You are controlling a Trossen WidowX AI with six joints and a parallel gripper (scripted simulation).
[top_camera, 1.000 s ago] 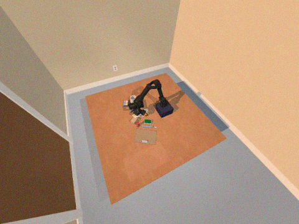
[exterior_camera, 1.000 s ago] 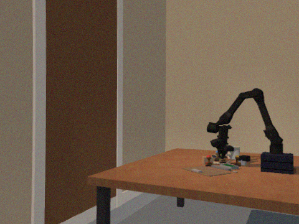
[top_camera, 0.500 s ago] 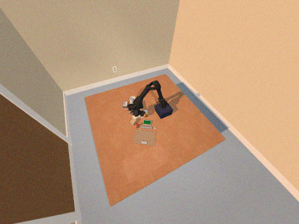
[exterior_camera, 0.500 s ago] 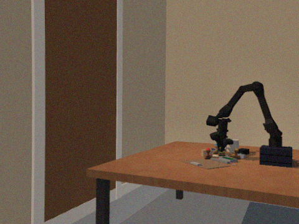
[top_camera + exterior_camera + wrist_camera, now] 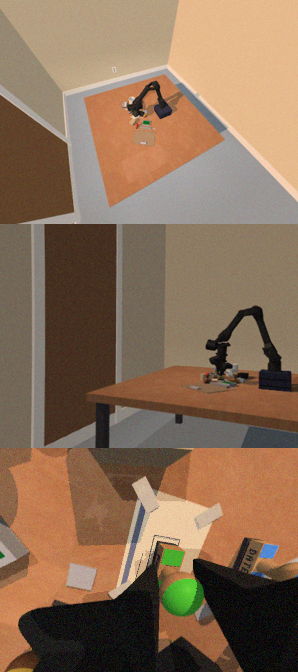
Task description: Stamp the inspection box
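My gripper tip is 30 mm above the cream card. Round my gripper tip: orange-knobbed stamp (100 mm behind, 60 mm to the left, 10 mm below); then blue-knobbed stamp (80 mm to the right, 30 mm ahead, 10 mm below); then green-knobbed stamp (10 mm below, 10 mm behind).
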